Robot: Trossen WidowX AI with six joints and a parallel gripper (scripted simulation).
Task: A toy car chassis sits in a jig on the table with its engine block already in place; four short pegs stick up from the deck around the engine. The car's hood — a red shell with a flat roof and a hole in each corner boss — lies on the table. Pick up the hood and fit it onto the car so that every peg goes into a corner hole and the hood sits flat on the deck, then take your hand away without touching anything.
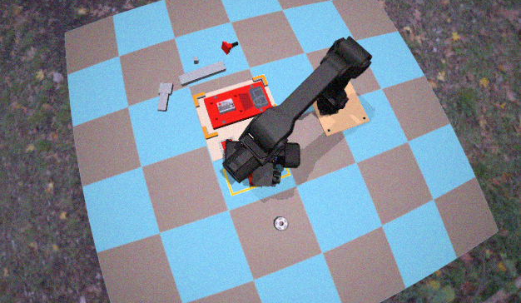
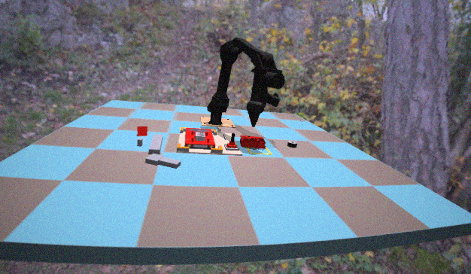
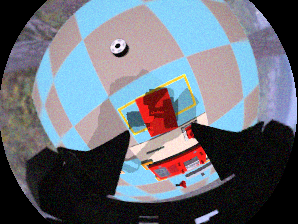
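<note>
Right now the red hood is 7 cm below my gripper tip. The rest, counted from my gripper tip: beige jig: 5 cm ahead, 19 cm to the right, 7 cm below; grey engine block: 7 cm ahead, 20 cm to the right, 6 cm below.
</note>
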